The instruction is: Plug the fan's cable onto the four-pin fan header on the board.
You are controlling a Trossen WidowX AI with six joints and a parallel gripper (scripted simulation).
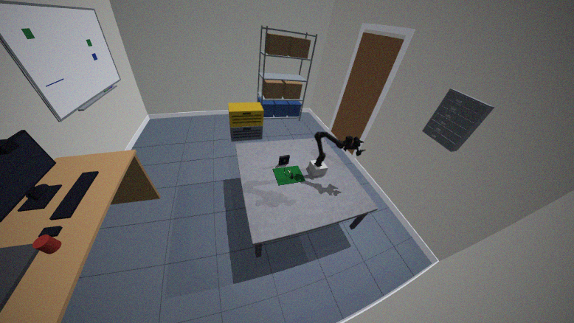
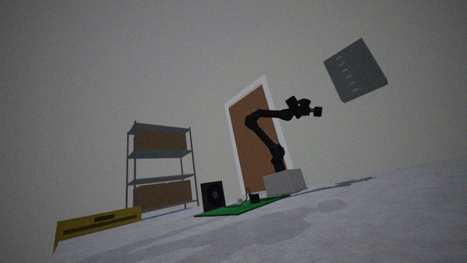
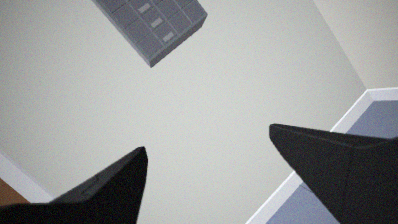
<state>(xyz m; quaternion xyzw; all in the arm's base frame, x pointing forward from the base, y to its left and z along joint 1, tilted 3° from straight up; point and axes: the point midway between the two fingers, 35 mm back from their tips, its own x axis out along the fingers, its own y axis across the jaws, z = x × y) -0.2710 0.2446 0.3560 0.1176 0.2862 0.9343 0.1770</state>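
My gripper tip is 630 mm short of the dark fan plug, 450 mm above it and 250 mm to the left of it. From my gripper tip the other things lie so: white four-pin fan header (610 mm ahead, 470 mm below, 330 mm to the right); black fan (620 mm ahead, 470 mm to the right, 410 mm below); green board (640 mm ahead, 480 mm below, 300 mm to the right).
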